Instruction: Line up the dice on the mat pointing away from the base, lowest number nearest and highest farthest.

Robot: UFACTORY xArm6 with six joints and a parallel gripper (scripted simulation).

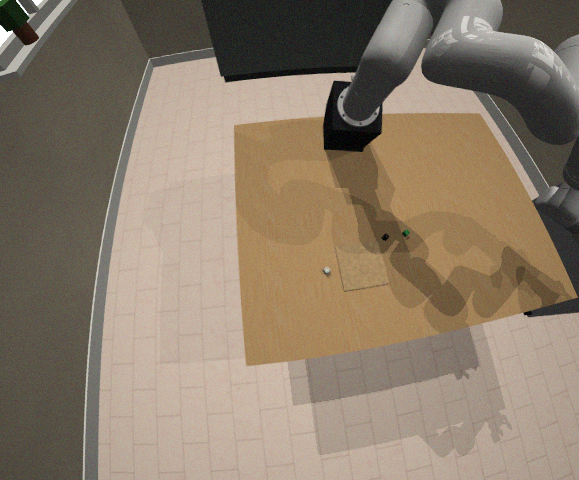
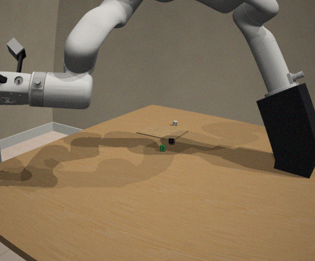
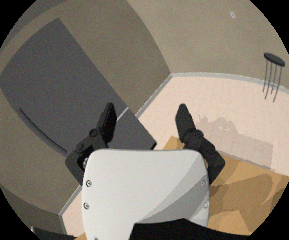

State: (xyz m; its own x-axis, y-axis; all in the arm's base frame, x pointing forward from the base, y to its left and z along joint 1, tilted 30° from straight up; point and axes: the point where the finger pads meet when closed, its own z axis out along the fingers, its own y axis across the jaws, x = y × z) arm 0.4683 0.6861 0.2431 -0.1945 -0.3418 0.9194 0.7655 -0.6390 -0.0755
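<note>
Right now the white die is 80 cm to the right of my hand, 24 cm below it and 13 cm behind it. Round my hand: thin tan mat (69 cm to the right, 24 cm below, 14 cm behind); then black die (60 cm to the right, 24 cm below, 21 cm behind); then green die (52 cm to the right, 24 cm below, 22 cm behind).
</note>
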